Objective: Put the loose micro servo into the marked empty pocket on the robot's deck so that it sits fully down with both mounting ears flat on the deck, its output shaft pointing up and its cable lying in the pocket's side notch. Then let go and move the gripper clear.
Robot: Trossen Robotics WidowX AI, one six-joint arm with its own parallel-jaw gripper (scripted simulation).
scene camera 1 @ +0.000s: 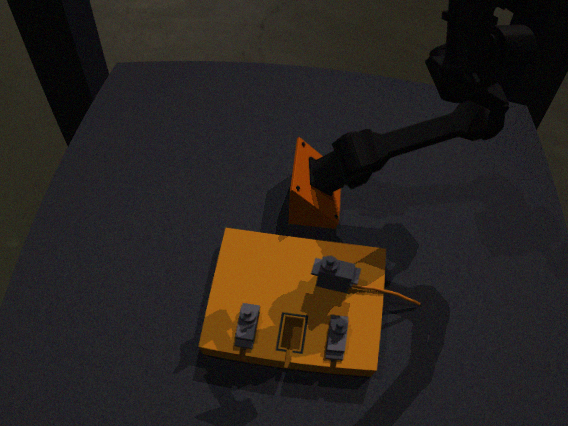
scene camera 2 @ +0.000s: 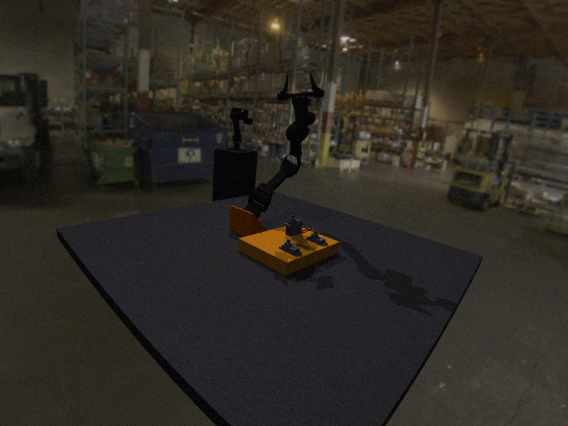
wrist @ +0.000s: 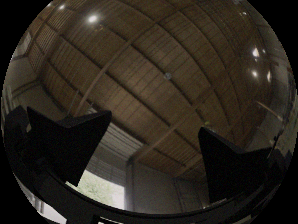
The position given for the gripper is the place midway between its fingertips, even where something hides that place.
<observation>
The gripper (wrist: 157,123) is open, with nothing in its grasp. Further things: a grey micro servo (scene camera 1: 332,274) and an orange deck (scene camera 1: 274,271).
The orange deck also shows in scene camera 2 (scene camera 2: 257,246). The wrist view misses the grey micro servo: it is out of frame.
</observation>
